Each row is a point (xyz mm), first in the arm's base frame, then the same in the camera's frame.
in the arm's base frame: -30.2 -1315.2 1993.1
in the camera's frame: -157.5 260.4 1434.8
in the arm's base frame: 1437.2 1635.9 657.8
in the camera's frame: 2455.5 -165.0 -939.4
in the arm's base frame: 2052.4 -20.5 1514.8
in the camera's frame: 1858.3 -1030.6 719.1
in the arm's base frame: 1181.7 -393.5 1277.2
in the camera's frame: 997.4 -597.2 562.1
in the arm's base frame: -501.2 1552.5 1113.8
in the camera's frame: 1419.3 1533.8 -826.0
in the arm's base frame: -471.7 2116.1 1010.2
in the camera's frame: 1822.7 1715.1 -1191.6
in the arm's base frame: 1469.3 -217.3 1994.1
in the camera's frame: 1530.9 -454.0 1130.0
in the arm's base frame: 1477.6 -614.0 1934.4
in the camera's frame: 1220.3 -659.5 1279.4
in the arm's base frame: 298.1 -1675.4 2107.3
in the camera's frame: -198.3 -112.8 1765.8
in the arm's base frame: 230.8 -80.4 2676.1
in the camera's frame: 1138.9 875.8 1439.2
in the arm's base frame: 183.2 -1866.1 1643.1
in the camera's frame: -559.5 -296.1 1448.0
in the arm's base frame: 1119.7 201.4 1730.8
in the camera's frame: 1554.0 -99.5 639.5
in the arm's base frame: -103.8 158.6 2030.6
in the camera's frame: 911.2 982.0 716.3
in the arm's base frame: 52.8 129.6 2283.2
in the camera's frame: 1063.3 948.3 971.1
